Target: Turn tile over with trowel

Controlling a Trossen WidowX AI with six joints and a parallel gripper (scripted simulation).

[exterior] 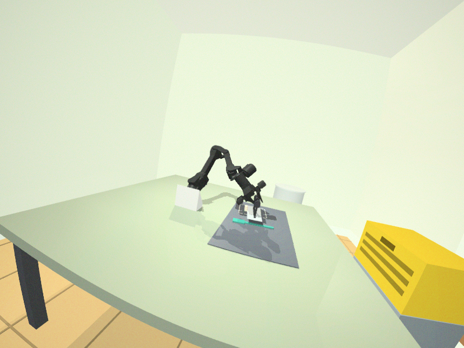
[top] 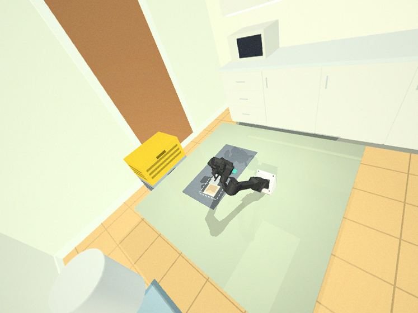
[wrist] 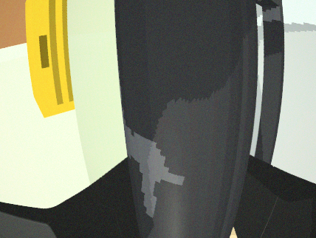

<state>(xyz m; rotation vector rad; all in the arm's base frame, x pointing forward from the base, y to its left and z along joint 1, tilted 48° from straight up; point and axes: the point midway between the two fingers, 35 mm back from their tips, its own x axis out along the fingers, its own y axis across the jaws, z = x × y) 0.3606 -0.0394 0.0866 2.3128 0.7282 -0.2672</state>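
Right now the grey mat is 8 cm to the right of my gripper tip and 10 cm below it. Round my gripper tip: teal trowel (5 cm behind, 11 cm to the right, 8 cm below); then white tile (3 cm behind, 11 cm to the left, 8 cm below).
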